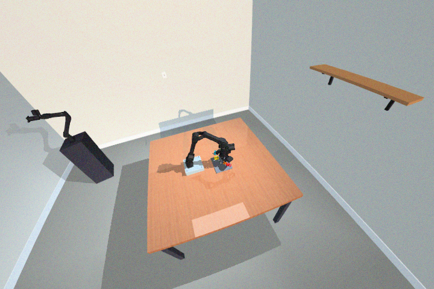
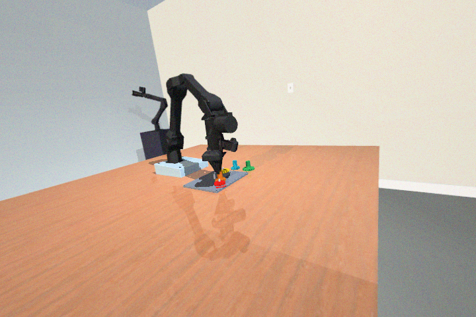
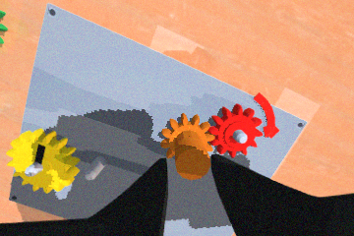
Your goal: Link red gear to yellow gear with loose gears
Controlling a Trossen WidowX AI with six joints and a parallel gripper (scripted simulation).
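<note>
Now: gripper tip 2 cm above the orange gear. From my gripper tip the other things lie so: red gear: 4 cm to the right, 2 cm below, 2 cm ahead; yellow gear: 11 cm to the left, 4 cm behind, 2 cm below; red arrow: 6 cm to the right, 3 cm below, 3 cm ahead.
</note>
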